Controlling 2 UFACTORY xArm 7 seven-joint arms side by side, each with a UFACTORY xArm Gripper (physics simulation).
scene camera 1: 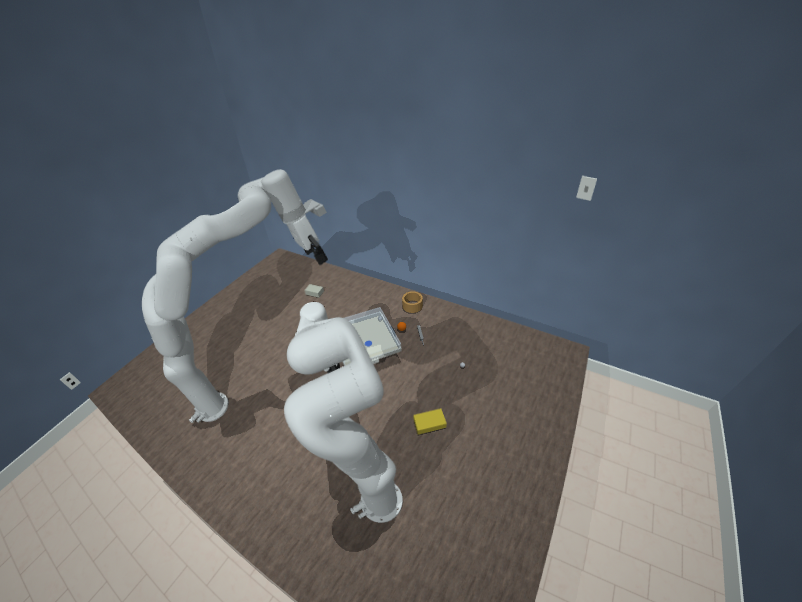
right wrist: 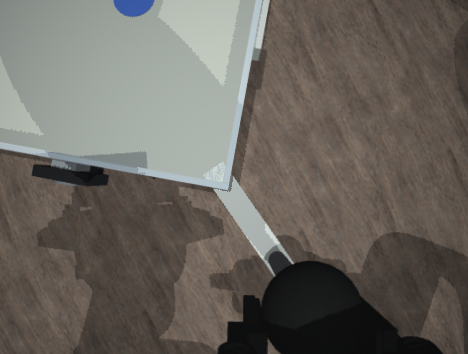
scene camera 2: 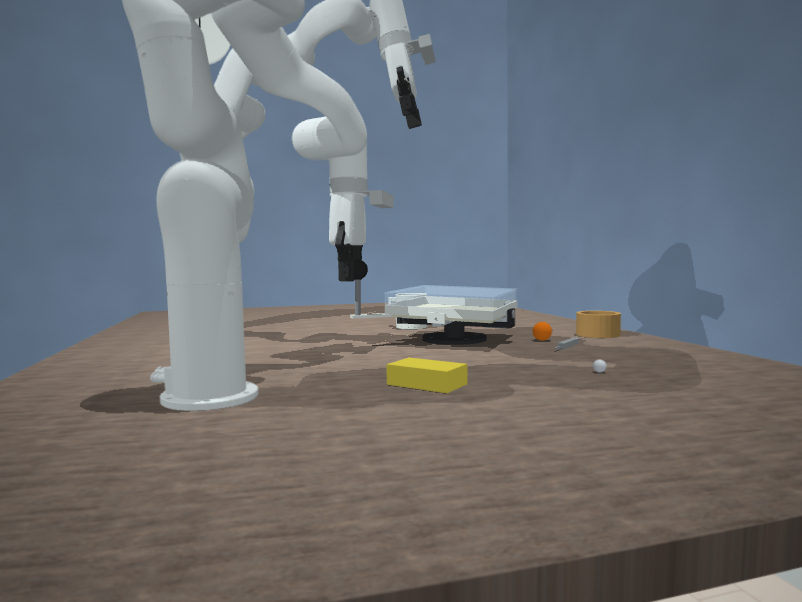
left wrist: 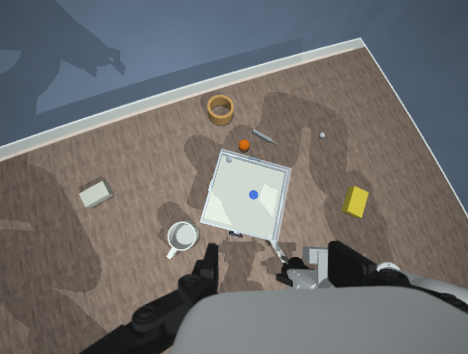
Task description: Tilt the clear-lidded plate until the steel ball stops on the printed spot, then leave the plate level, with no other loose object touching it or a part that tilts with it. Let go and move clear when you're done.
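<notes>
The clear-lidded plate looks slightly tilted in scene camera 2, its pale floor showing. The steel ball is in its upper-left corner in the left wrist view, away from the blue printed spot. A flat bar runs from a plate corner to a post topped by a black ball knob. My right gripper is shut on the knob. My left gripper is open, high above the table.
An orange ball lies near the plate. Around are an orange ring-shaped cup, a grey pen-like tool, a small white ball, a yellow block, a white mug and a pale block.
</notes>
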